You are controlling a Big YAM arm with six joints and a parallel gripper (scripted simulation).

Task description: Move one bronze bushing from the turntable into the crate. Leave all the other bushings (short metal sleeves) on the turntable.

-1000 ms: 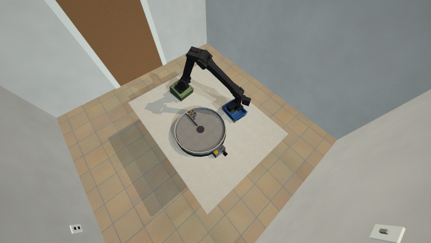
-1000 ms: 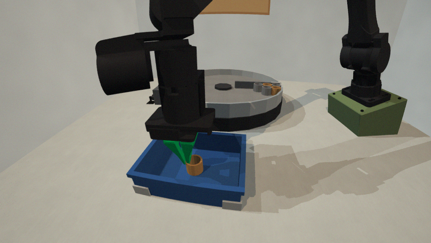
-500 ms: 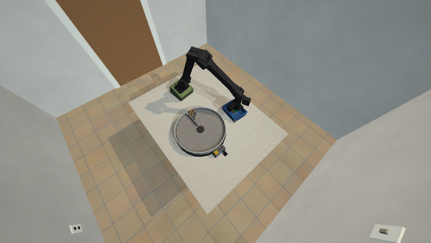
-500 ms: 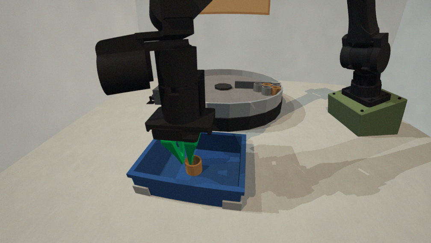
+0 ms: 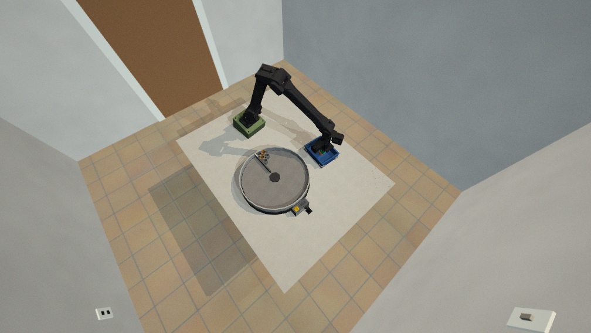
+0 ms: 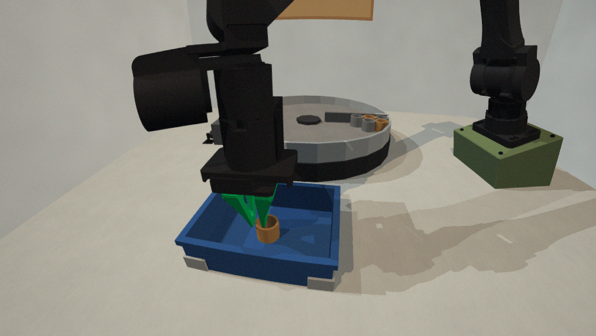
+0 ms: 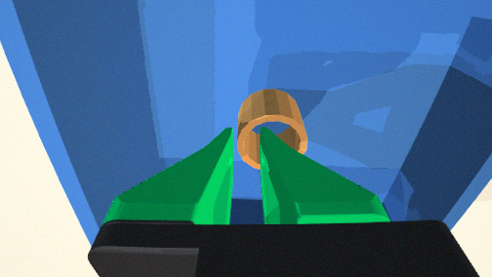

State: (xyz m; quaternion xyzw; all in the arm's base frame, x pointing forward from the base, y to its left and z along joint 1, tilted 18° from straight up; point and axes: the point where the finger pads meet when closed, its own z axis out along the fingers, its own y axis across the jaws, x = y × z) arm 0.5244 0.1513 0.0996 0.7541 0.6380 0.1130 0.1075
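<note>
The blue crate lies 1 cm behind my hand and 1 cm below it. The rest, counted from my hand: grey turntable: 11 cm behind, 35 cm to the right, 2 cm above.
</note>
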